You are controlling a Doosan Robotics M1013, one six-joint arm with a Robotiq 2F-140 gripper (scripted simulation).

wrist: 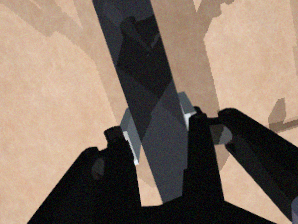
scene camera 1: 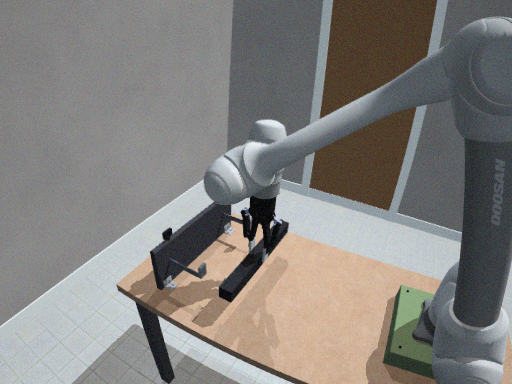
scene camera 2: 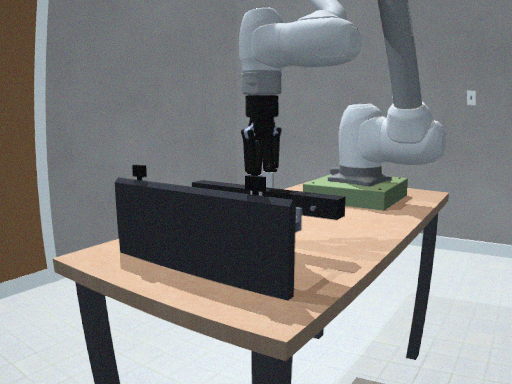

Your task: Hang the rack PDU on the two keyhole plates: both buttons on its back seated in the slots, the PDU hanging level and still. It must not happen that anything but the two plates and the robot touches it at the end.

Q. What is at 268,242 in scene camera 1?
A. My gripper.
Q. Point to a dark upright panel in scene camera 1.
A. At 188,245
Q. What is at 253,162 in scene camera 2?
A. My gripper.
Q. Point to a rack PDU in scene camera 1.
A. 235,282
